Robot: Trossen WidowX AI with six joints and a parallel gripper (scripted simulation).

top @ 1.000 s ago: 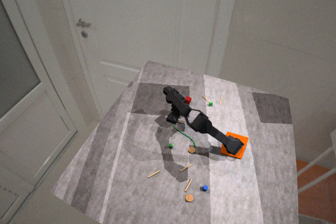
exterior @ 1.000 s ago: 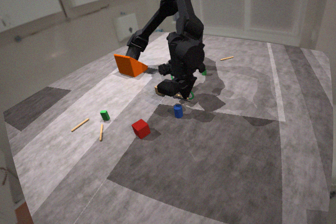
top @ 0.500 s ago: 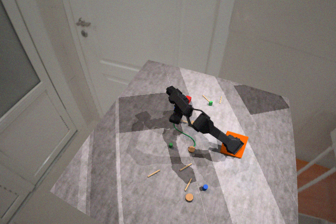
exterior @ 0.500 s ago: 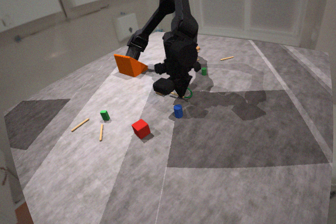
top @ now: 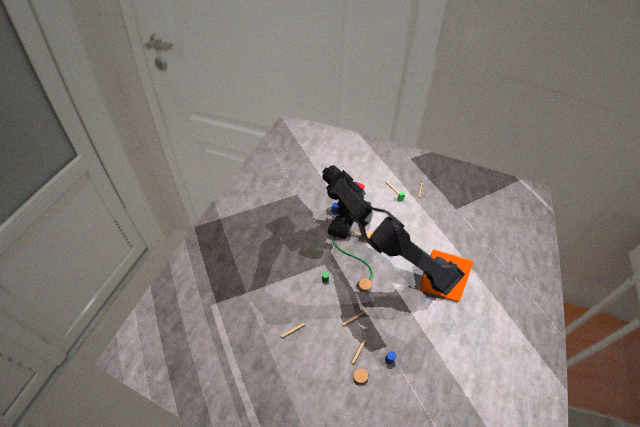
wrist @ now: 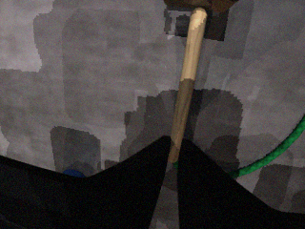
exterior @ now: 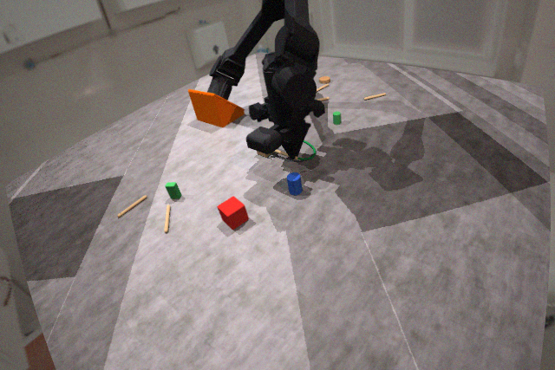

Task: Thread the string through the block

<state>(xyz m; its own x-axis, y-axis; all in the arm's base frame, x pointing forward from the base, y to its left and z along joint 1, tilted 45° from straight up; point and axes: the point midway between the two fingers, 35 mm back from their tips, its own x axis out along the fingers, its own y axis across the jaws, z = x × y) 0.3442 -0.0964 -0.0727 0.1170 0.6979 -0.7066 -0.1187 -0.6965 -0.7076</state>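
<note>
The wooden block is 9 cm behind my gripper tip and 1 cm to the left of it. Also, from my gripper tip: red cube (1 cm behind, 19 cm to the right); then green cylinder (1 cm ahead, 20 cm to the left); then thin wooden stick (1 cm behind).
</note>
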